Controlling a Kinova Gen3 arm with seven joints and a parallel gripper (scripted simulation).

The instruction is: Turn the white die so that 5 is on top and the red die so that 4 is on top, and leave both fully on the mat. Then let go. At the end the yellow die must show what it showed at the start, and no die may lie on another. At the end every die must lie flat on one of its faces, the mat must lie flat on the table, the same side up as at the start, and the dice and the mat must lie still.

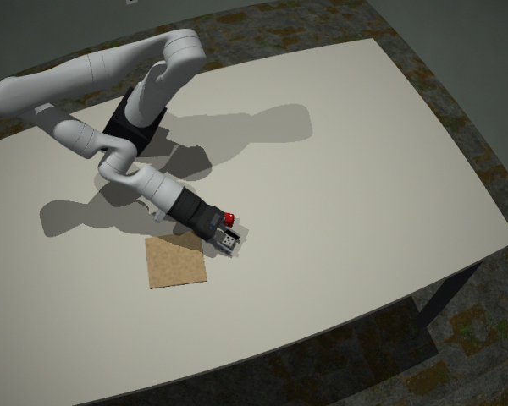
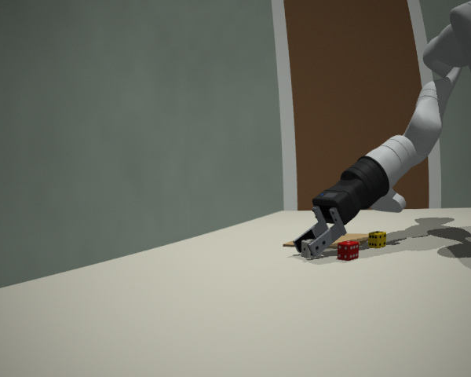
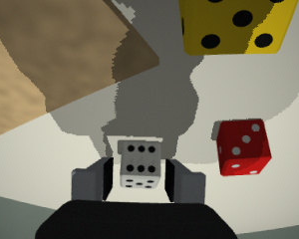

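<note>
Right now the white die is 10 mm below my hand. The rest, counted from my hand: red die (60 mm behind, 20 mm to the left, 10 mm below); brown mat (140 mm to the right, 20 mm below); yellow die (100 mm behind, 80 mm to the right, 10 mm below).
</note>
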